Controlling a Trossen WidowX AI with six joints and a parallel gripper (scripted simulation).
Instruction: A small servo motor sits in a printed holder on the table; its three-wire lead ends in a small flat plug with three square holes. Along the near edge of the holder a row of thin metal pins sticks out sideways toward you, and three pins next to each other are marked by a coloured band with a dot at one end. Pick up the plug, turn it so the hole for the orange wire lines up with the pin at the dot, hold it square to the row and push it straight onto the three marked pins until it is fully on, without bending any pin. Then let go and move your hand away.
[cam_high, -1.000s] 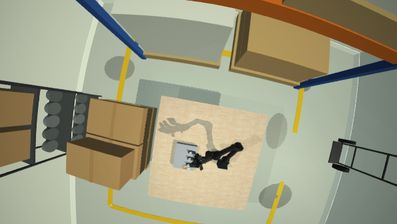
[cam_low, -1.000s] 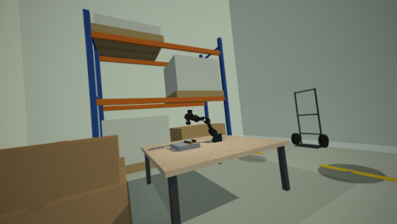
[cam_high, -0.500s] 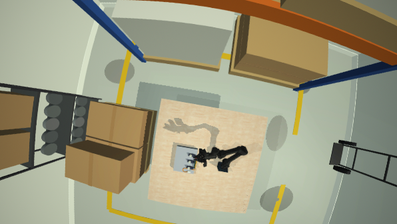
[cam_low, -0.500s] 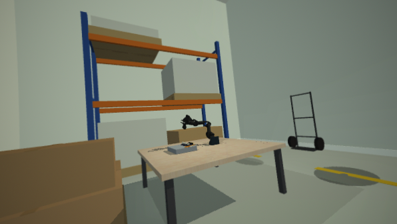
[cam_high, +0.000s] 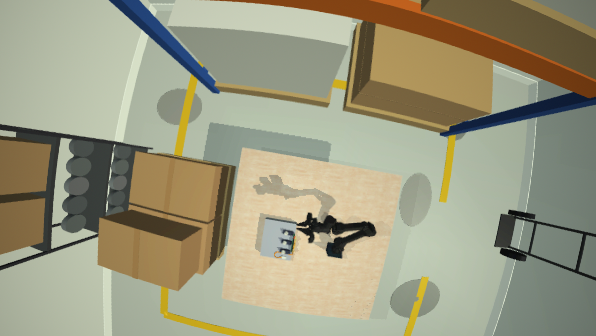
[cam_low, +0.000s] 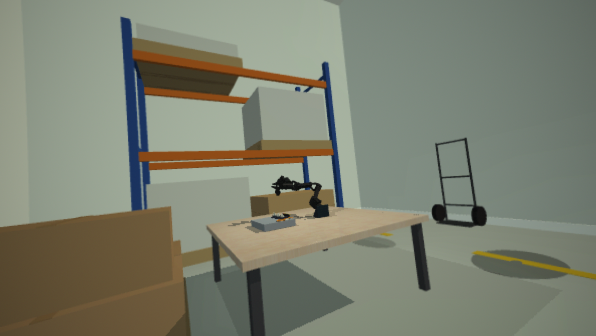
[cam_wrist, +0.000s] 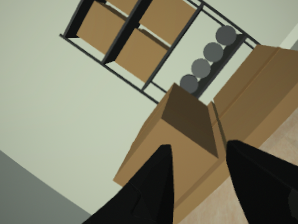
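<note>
My gripper tip is now 23 cm above the red band and 16 cm to the right of it. From my gripper tip the other things lie so: grey printed holder 28 cm below, 21 cm to the left, 16 cm ahead.
</note>
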